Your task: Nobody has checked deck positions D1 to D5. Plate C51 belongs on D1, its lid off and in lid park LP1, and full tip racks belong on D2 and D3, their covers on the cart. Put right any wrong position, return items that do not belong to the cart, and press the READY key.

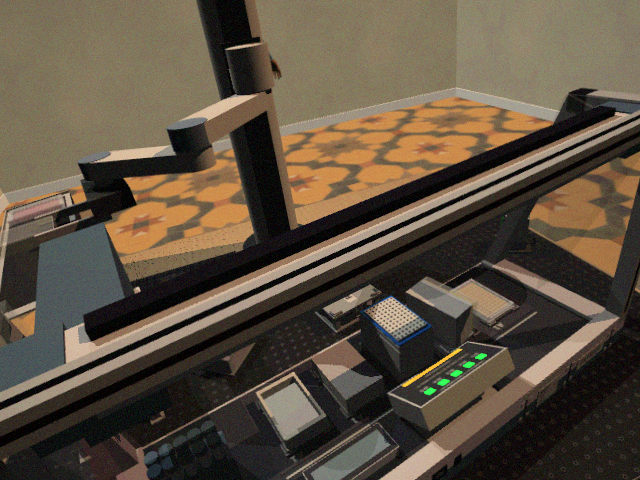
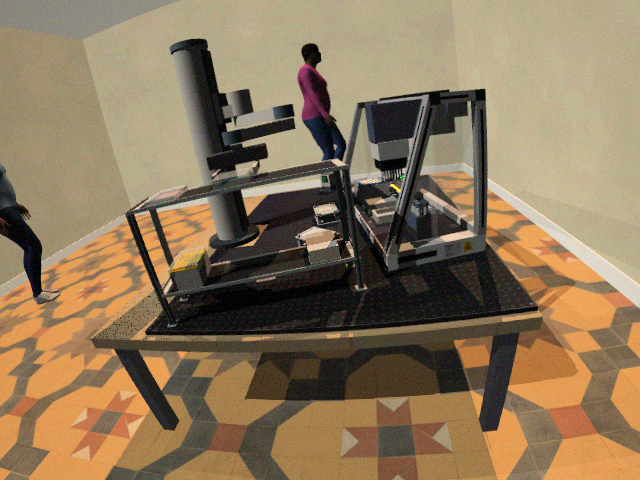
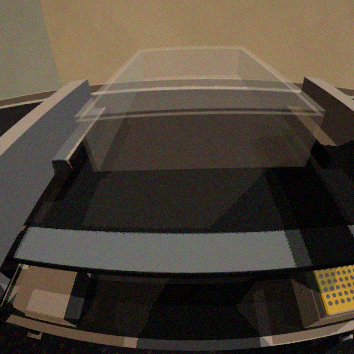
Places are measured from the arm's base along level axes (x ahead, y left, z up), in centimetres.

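Pixels of known places: gripper, fingertip midpoint: [image 1: 36,230] [image 2: 233,175] [image 3: 196,91]; arm's base, origin of the base link: [image 2: 234,237].
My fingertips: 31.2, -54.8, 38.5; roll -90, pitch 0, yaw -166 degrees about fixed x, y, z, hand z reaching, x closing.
Observation:
Ahead of a thing's pixels: the offset from my fingertips to its top centre, as dx, dy, dz.
My gripper [image 2: 237,161] [image 3: 196,91] is shut on a clear, box-shaped cover {+0.7, -2.7, +1.1} [image 2: 236,172] [image 3: 200,142], held level at the top shelf of the cart {+0.3, -0.4, -1.6} [image 2: 354,232] [image 3: 160,250]. I cannot tell whether the cover touches the shelf. A white tip rack with a blue rim [image 1: 397,319] stands on the deck, with grey blocks {+34.1, +76.2, -23.3} [image 1: 444,304] {+39.0, +52.3, -27.8} [image 1: 348,377] on either side. A pale plate [image 1: 485,300] lies at the deck's far end. A yellow tip rack {-18.7, -5.1, -20.1} [image 2: 188,260] [image 3: 340,290] stands on the cart's lower shelf. Deck labels and the READY key are not readable.
A pale box {+19.2, +4.3, -23.0} [image 2: 321,242] [image 3: 47,296] stands at the lower shelf's other end. A pinkish flat item {-18.7, -5.1, -0.5} [image 1: 38,209] [image 2: 170,194] lies on the top shelf. A panel with green lights [image 1: 449,382], a pale tray {+41.6, +40.2, -28.9} [image 1: 292,408] and the frame beam [image 1: 330,240] are at the deck.

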